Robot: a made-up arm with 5 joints.
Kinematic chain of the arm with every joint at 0, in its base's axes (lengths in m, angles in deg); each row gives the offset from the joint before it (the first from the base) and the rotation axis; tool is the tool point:
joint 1: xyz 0 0 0.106 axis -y
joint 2: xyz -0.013 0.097 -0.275 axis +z
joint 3: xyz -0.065 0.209 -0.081 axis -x
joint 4: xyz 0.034 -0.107 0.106 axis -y
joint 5: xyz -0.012 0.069 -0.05 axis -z
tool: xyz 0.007 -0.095 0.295
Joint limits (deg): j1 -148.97..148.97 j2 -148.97..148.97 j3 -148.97..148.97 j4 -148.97..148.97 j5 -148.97..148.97
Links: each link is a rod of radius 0.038 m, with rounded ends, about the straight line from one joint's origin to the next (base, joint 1, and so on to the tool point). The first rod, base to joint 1, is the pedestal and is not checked.
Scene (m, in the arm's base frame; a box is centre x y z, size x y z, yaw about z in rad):
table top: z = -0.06
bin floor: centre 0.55 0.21 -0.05 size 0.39 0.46 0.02 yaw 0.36
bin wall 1: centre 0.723 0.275 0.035 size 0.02 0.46 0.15 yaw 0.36
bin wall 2: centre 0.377 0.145 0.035 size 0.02 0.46 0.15 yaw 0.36
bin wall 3: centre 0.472 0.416 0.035 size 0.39 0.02 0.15 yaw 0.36
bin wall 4: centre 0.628 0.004 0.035 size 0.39 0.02 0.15 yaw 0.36
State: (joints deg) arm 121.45 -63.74 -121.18 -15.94 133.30
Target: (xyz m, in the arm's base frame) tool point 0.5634 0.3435 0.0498
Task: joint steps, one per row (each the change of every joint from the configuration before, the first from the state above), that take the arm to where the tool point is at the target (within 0.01 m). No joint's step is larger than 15 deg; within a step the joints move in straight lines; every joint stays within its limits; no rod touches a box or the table.
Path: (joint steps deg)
1: -7.58 -0.48 -5.30 12.10 -4.16
2: -7.58 -0.47 -5.31 12.10 -4.17
3: -7.59 -0.48 -5.30 12.10 -4.16
4: -7.58 -0.48 -5.30 12.10 -4.16

